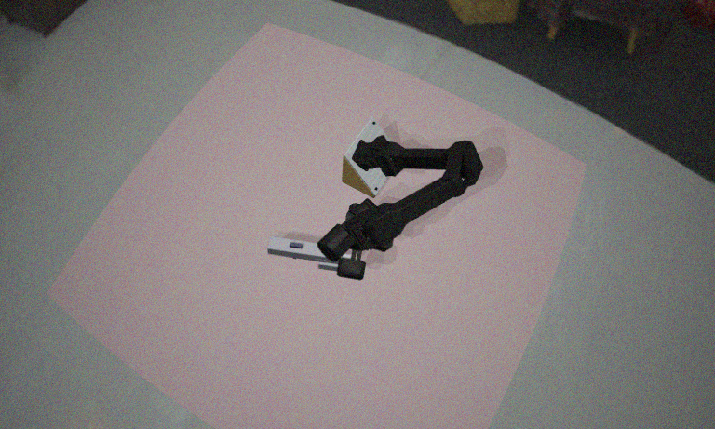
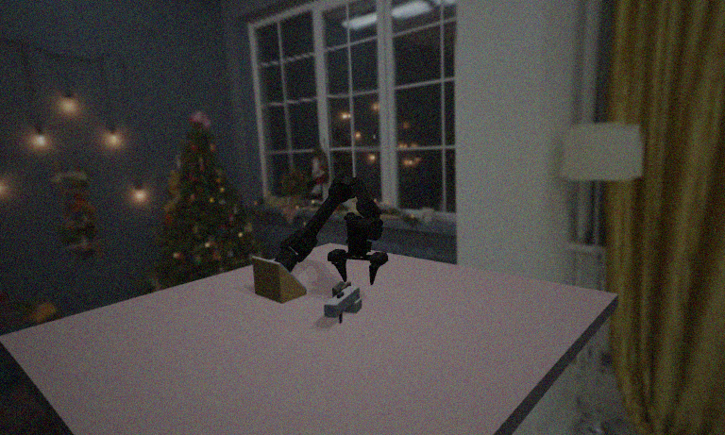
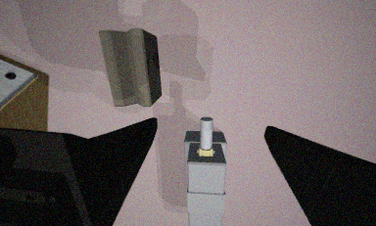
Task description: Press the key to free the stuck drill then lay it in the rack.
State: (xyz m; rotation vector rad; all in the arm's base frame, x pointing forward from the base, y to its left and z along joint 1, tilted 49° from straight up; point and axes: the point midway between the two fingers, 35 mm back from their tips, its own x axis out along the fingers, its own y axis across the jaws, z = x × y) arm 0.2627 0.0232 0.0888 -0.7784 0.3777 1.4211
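The drill is 6 cm to the right of my gripper tip, 2 cm ahead of it and 1 cm below it. The rest, counted from my gripper tip: key (14 cm to the right, 4 cm ahead, 1 cm below); then grey holder block (12 cm to the right, 3 cm ahead, 2 cm below).
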